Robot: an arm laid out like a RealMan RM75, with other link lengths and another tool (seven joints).
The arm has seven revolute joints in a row. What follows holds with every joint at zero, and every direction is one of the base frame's. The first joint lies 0.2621 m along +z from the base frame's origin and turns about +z. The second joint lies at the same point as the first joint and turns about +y. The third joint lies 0.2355 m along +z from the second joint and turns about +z. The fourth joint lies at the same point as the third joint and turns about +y. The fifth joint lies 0.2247 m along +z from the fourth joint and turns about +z. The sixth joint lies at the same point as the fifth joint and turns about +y. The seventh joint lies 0.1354 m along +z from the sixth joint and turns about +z. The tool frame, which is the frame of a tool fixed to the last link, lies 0.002 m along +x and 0.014 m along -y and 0.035 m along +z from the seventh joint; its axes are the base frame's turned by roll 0, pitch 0.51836 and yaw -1.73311 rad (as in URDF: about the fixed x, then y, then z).
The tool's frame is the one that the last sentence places.
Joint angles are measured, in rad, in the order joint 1, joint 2, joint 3, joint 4, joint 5, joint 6, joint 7. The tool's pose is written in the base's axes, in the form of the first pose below.
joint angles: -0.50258, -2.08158, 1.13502, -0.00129, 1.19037, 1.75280, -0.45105
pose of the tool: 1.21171 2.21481 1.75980 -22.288 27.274 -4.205
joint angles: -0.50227, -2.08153, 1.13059, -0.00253, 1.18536, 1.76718, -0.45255
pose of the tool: 1.19685 2.20058 1.76900 -22.159 27.247 -3.968
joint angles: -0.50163, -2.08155, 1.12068, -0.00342, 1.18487, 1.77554, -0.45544
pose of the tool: 1.18184 2.19323 1.77906 -22.104 27.276 -3.778
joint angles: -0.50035, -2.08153, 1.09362, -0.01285, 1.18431, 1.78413, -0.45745
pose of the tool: 1.14536 2.19011 1.80792 -22.168 27.374 -3.477
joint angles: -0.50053, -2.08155, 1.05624, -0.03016, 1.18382, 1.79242, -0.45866
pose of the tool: 1.09456 2.18961 1.84584 -22.282 27.509 -3.152
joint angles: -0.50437, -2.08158, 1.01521, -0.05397, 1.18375, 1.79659, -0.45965
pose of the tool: 1.03785 2.19379 1.88312 -22.394 27.693 -2.914
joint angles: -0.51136, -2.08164, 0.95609, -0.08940, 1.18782, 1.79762, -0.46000
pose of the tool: 0.95928 2.20226 1.92981 -22.535 27.950 -2.705
